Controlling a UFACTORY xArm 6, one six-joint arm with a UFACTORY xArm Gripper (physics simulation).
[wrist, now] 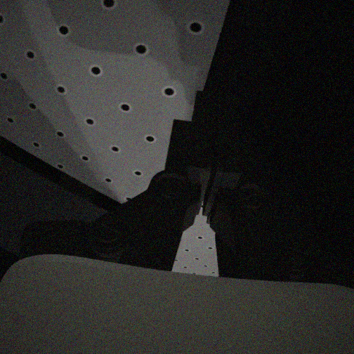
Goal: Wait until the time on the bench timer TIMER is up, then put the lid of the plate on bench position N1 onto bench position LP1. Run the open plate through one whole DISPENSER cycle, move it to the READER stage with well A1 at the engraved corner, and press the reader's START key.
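My gripper [210, 119] is shut, with nothing between its fingers. Its dark fingers and linkage are hard to make out against the dark background. The timer, the plate on N1 with its lid, position LP1, the dispenser and the reader cannot be made out in the wrist view. A large black area fills the right side, and I cannot tell what it is.
A grey bench top [112, 90] with rows of round holes shows at the upper left, with soft shadows across it. Its dark edge runs down toward the middle. More of the holed surface shows through the gripper's linkage. A smooth grey housing [175, 315] fills the bottom.
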